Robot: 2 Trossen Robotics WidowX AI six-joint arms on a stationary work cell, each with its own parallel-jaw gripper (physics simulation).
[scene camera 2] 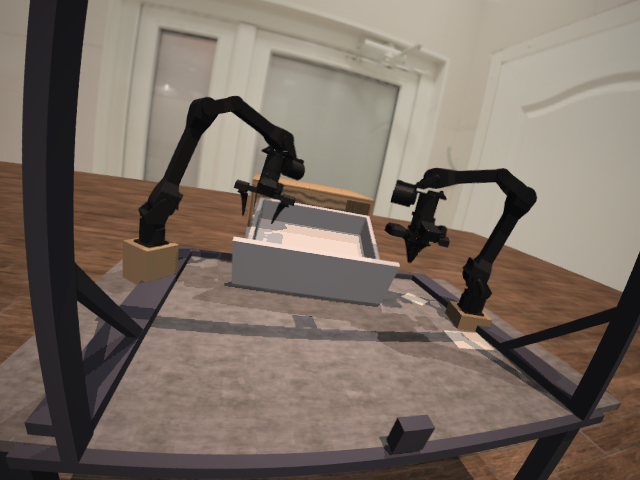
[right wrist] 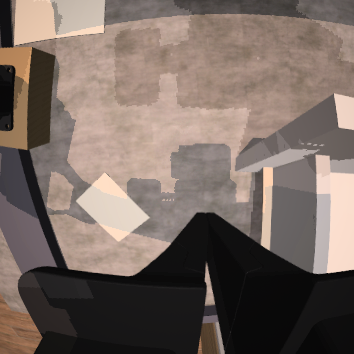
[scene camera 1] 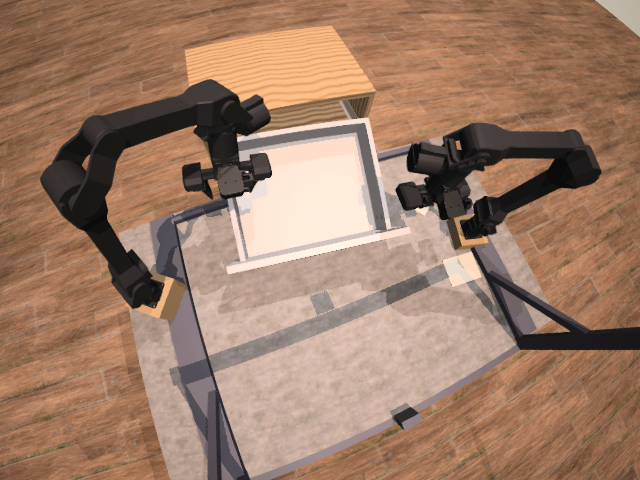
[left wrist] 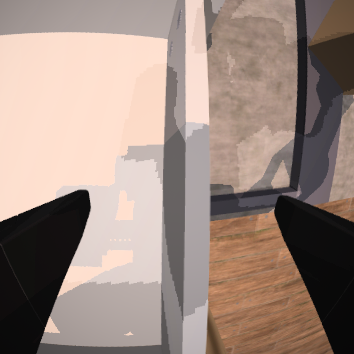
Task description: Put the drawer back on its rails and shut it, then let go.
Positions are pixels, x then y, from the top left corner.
Labels:
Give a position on a white drawer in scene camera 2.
310, 250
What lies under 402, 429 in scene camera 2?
A dark block.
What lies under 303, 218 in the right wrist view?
A white drawer.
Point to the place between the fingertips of my right gripper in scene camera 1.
419, 207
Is my right gripper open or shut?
Shut.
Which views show my left gripper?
Scene camera 2, scene camera 1 and the left wrist view only.

